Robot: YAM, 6 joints.
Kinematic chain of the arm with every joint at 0, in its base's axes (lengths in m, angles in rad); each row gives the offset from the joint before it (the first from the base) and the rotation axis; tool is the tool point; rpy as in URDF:
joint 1: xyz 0 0 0.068 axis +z
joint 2: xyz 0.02 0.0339 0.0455 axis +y
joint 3: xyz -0.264 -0.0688 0 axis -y
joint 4: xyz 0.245 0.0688 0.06 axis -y
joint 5: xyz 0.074 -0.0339 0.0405 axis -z
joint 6: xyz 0.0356 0 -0.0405 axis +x
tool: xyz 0 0 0 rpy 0 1.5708 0
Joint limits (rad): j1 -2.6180..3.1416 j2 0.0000..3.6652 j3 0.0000..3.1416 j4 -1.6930..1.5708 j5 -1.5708..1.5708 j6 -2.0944..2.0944
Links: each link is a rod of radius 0.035 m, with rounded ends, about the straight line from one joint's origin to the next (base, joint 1, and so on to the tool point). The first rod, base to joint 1, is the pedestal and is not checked.
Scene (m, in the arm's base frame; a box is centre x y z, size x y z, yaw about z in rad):
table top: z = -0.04
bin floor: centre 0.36 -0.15 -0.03 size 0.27 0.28 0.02 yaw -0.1
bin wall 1: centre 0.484 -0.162 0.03 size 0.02 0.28 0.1 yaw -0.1
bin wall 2: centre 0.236 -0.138 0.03 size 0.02 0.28 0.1 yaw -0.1
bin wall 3: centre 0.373 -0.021 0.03 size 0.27 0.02 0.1 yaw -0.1
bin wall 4: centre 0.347 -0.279 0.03 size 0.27 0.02 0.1 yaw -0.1
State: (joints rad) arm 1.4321 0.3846 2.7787 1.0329 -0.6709 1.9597
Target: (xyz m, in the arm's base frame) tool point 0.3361 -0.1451 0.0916
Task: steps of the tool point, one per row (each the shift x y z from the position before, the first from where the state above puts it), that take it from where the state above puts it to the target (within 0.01 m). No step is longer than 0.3 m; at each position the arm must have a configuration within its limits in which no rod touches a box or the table.
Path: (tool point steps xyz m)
1: -0.0924 0.1509 0.2033
2: 0.0262 0.2142 0.1326
3: 0.1461 0.1820 0.0330
4: 0.2019 0.0766 -0.0700
5: 0.1639 -0.0407 -0.1505
6: 0.0541 -0.1054 -0.1883
7: -0.0667 -0.0880 -0.1749

